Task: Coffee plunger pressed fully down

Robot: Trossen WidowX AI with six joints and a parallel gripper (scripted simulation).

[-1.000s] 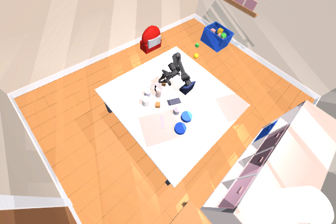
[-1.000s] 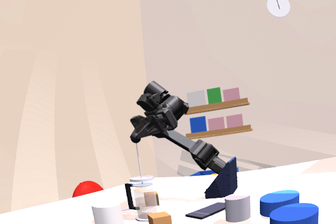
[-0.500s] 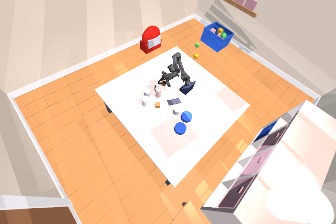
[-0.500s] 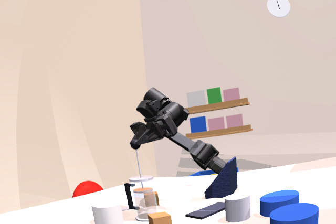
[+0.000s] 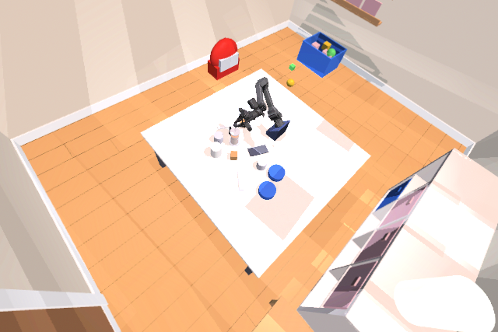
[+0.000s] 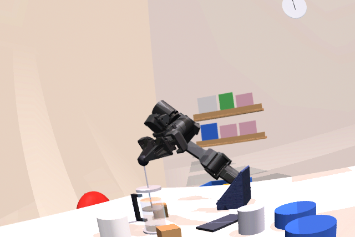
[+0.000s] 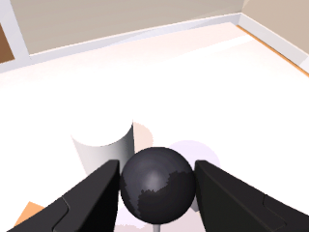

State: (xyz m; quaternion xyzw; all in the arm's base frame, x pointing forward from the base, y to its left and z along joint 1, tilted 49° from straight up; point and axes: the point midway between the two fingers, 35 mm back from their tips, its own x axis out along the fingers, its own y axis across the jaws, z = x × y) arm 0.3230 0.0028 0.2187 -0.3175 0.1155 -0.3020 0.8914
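My gripper tip is 11 cm above the glass coffee press, 2 cm past it and 1 cm to the left of it. From my gripper tip the other things lie so: dark flat slab: 22 cm below, 19 cm to the left, 9 cm behind; white cylinder: 18 cm below, 16 cm ahead, 2 cm to the right.
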